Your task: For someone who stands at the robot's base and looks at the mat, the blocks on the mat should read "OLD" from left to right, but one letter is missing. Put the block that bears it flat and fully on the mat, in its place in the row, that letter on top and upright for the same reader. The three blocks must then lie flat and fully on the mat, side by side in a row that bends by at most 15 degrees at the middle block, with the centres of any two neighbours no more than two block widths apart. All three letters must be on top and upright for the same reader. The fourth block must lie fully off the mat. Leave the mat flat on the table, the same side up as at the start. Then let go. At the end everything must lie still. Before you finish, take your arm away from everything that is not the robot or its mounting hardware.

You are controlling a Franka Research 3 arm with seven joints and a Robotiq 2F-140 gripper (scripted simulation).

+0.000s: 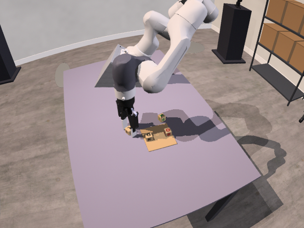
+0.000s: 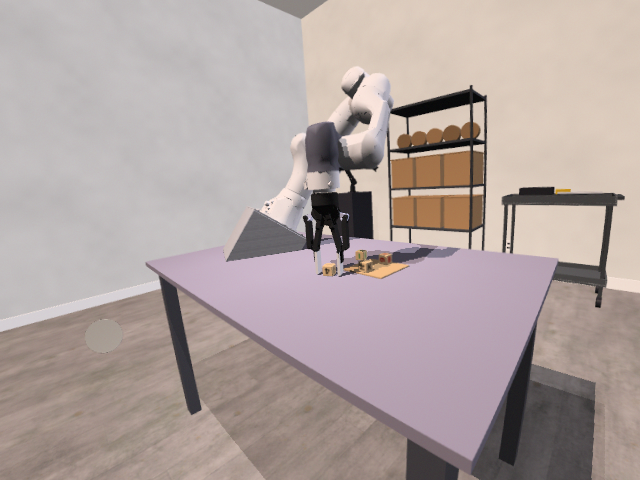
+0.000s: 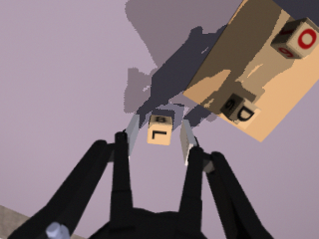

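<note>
My gripper is now 20 mm above the wooden block. Also, from my hand: tan mat (60 mm ahead, 130 mm to the left, 30 mm below).
</note>
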